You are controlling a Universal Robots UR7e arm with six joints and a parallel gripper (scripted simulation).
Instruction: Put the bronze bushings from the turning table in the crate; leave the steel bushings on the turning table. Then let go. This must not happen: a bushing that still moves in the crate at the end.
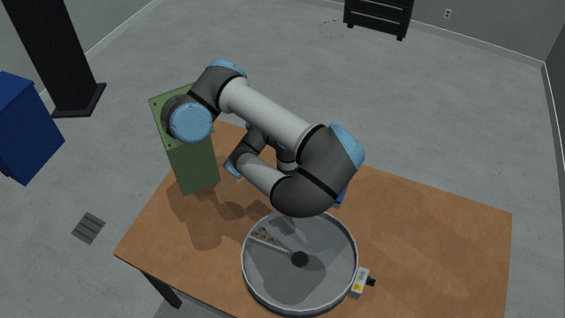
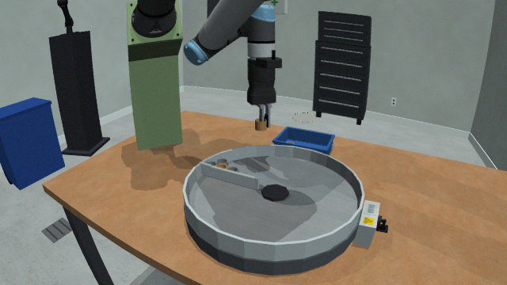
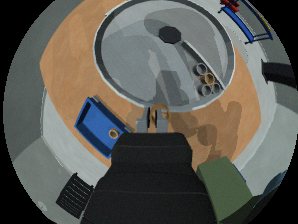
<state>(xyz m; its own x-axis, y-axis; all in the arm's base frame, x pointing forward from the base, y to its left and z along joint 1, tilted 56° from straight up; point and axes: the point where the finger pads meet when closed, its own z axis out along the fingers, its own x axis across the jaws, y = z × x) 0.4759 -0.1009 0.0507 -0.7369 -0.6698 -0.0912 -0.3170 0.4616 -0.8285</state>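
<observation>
Now: the blue crate 16 cm to the left of my hand, 14 cm below it and 14 cm ahead of it. Round my hand: grey turning table 20 cm to the right, 11 cm below, 3 cm ahead.
</observation>
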